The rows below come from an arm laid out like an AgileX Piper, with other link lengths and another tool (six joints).
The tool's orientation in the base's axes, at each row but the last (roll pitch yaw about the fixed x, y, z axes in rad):
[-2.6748 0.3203 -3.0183]
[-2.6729 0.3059 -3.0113]
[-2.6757 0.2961 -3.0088]
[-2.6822 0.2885 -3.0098]
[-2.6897 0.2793 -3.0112]
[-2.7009 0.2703 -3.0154]
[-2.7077 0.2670 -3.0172]
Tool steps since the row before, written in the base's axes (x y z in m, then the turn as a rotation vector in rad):
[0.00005 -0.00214 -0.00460 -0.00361 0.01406 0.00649]
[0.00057 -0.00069 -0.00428 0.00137 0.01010 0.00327]
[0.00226 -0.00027 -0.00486 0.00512 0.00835 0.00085]
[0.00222 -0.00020 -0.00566 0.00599 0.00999 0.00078]
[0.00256 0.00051 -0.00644 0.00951 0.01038 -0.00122]
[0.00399 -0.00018 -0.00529 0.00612 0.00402 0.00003]
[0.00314 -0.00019 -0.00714 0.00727 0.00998 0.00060]
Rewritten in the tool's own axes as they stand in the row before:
[0.00165 0.00003 0.00480 -0.00028 0.00982 -0.01250]
[0.00084 0.00123 0.00411 -0.00353 0.00773 -0.00651]
[-0.00069 0.00187 0.00498 -0.00616 0.00723 -0.00253]
[-0.00047 0.00224 0.00564 -0.00717 0.00875 -0.00286]
[-0.00073 0.00317 0.00614 -0.01002 0.00996 -0.00023]
[-0.00238 0.00201 0.00585 -0.00635 0.00365 0.00019]
[-0.00110 0.00271 0.00723 -0.00831 0.00886 -0.00229]

